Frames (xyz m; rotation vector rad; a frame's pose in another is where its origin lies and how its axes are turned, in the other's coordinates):
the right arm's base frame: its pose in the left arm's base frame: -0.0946 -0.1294 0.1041 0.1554 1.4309 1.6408
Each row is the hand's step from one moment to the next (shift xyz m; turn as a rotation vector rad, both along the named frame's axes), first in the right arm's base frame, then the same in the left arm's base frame.
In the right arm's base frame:
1: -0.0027 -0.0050 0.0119 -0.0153 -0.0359 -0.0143
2: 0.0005 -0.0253 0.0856 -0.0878 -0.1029 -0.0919
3: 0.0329 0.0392 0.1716 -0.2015 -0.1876 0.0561
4: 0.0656 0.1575 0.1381 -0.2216 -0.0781 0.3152
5: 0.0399 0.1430 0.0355 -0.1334 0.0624 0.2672
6: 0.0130 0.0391 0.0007 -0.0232 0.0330 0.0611
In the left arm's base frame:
1: 0.0116 0.0062 0.0008 0.0192 -0.0245 -0.0275
2: 0.0666 0.0592 0.0057 0.0484 -0.1370 -0.0751
3: 0.0667 0.1498 0.0719 0.2506 -0.1177 -0.0476
4: -0.0368 0.1604 0.1453 0.3636 0.0656 0.1345
5: -0.0780 0.0676 0.1124 0.2077 0.1062 0.1967
6: -0.0281 0.0135 0.0270 0.0332 0.0312 0.0573

